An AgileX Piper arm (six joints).
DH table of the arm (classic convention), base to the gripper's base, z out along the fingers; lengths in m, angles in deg. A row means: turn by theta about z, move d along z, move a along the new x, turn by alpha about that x. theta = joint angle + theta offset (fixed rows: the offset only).
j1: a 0; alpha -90; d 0.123; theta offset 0
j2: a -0.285; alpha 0; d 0; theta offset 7.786
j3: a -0.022; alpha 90; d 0; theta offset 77.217
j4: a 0; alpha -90; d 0.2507; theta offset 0
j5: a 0; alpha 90; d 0; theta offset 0
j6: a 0; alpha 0; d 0.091; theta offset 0
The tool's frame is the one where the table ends.
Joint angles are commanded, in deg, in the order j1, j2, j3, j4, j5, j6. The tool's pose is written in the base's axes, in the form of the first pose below.
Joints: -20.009 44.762 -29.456 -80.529 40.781 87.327
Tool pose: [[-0.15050 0.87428 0.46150 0.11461], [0.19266 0.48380 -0.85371 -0.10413], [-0.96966 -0.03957 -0.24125 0.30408], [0 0 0 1]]
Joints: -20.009 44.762 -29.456 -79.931 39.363 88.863
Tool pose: [[-0.12298 0.86726 0.48243 0.11652], [0.21473 0.49786 -0.84025 -0.10291], [-0.96890 0.00026 -0.24745 0.30351], [0 0 0 1]]
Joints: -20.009 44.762 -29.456 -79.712 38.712 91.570
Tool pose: [[-0.08062 0.86684 0.49203 0.11739], [0.24174 0.49590 -0.83405 -0.10234], [-0.96699 0.05170 -0.24953 0.30332], [0 0 0 1]]
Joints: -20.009 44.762 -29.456 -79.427 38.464 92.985
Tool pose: [[-0.05746 0.86674 0.49544 0.11770], [0.25859 0.49225 -0.83116 -0.10208], [-0.96428 0.08036 -0.25241 0.30306], [0 0 0 1]]
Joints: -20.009 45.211 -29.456 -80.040 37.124 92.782
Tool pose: [[-0.07218 0.85455 0.51433 0.12091], [0.25070 0.51466 -0.81992 -0.10160], [-0.96537 0.06976 -0.25139 0.30254], [0 0 0 1]]
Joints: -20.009 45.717 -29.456 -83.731 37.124 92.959
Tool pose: [[-0.10135 0.84972 0.51740 0.12287], [0.19650 0.52693 -0.82688 -0.10284], [-0.97525 0.01787 -0.22038 0.30466], [0 0 0 1]]
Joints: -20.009 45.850 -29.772 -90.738 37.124 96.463
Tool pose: [[-0.09067 0.84305 0.53014 0.12461], [0.11490 0.53764 -0.83531 -0.10382], [-0.98923 -0.01482 -0.14562 0.31266], [0 0 0 1]]
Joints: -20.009 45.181 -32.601 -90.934 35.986 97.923
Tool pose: [[-0.01495 0.83250 0.55383 0.12535], [0.10695 0.55205 -0.82693 -0.10254], [-0.99415 0.04687 -0.09728 0.33038], [0 0 0 1]]
